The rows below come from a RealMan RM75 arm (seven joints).
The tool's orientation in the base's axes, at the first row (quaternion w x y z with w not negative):
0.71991, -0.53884, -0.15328, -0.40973
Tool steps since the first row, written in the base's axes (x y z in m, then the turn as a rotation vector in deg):
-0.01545, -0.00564, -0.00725, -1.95, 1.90, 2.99
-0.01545, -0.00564, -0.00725, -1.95, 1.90, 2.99
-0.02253, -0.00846, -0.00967, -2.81, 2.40, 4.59
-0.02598, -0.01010, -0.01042, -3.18, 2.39, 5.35
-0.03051, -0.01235, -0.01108, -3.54, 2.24, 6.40
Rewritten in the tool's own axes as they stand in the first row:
-0.01194, -0.00742, -0.01120, -0.03, -3.26, 2.40
-0.01194, -0.00742, -0.01120, -0.03, -3.26, 2.40
-0.01672, -0.01143, -0.01620, 0.29, -4.91, 3.25
-0.01865, -0.01369, -0.01872, 0.57, -5.68, 3.44
-0.02092, -0.01687, -0.02200, 1.10, -6.65, 3.62

